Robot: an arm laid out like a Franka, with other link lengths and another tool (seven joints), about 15 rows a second.
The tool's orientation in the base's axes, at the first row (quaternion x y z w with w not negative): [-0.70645, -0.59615, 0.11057, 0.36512]
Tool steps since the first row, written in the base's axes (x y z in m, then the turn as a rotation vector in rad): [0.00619, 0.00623, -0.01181, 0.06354, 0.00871, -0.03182]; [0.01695, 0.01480, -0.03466, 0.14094, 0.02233, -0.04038]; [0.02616, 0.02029, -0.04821, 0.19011, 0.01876, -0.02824]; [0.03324, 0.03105, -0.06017, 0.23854, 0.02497, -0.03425]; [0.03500, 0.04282, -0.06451, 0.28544, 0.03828, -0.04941]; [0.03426, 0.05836, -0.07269, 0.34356, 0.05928, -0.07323]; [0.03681, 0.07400, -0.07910, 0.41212, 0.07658, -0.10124]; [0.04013, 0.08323, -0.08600, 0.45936, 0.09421, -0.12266]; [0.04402, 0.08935, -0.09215, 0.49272, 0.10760, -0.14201]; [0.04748, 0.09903, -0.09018, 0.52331, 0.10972, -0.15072]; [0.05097, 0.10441, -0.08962, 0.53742, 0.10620, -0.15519]
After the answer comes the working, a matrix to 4 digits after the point.
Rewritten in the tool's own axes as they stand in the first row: [0.00409, 0.01222, 0.00710, 0.01598, 0.06880, -0.01168]; [0.00847, 0.03502, 0.02023, 0.04666, 0.13298, -0.04617]; [0.01220, 0.05069, 0.02649, 0.05977, 0.16265, -0.08524]; [0.02067, 0.06359, 0.03492, 0.07665, 0.20328, -0.10724]; [0.03079, 0.06747, 0.04147, 0.09712, 0.24852, -0.11912]; [0.04265, 0.07185, 0.05368, 0.12524, 0.30773, -0.12855]; [0.05597, 0.07759, 0.06272, 0.15154, 0.37770, -0.14261]; [0.06345, 0.08438, 0.06919, 0.17435, 0.42715, -0.14860]; [0.06841, 0.09119, 0.07360, 0.19014, 0.46478, -0.14947]; [0.07881, 0.09233, 0.07388, 0.19776, 0.49367, -0.16058]; [0.08486, 0.09451, 0.07348, 0.19700, 0.50739, -0.16711]
The tool's axes in the first row as the columns of a matrix, in the base's axes (rounded; the answer above uses it unrounded):
[0.2648, 0.7616, -0.5916]
[0.9230, -0.0226, 0.3840]
[0.2791, -0.6477, -0.7089]

